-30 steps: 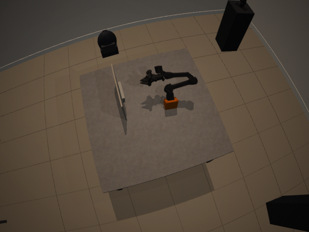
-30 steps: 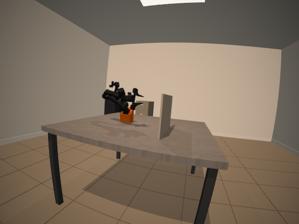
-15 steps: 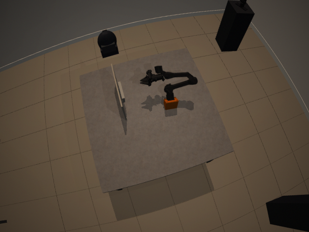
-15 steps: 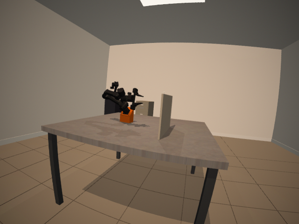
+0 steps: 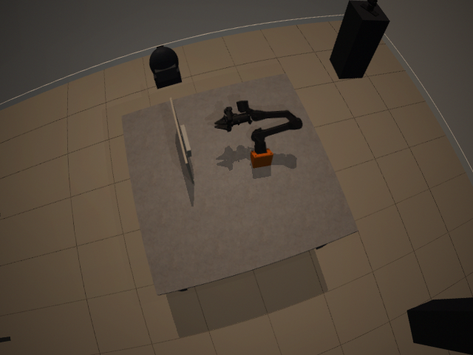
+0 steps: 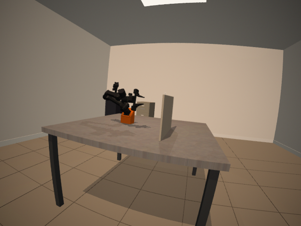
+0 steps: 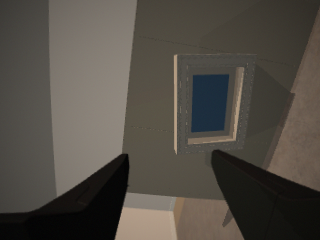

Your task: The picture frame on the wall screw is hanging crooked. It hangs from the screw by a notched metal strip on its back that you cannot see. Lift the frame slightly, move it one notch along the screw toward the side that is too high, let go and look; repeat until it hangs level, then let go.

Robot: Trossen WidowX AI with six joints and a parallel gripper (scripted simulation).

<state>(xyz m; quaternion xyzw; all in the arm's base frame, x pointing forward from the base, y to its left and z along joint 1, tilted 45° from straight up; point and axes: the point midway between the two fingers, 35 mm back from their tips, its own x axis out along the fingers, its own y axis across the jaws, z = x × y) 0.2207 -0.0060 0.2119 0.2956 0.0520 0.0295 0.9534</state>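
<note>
The picture frame is 190 mm ahead of my gripper tip, 20 mm to the left of it and 90 mm below it. The rest, counted from my gripper tip: wall panel (210 mm ahead, 10 mm to the left, 100 mm below).
</note>
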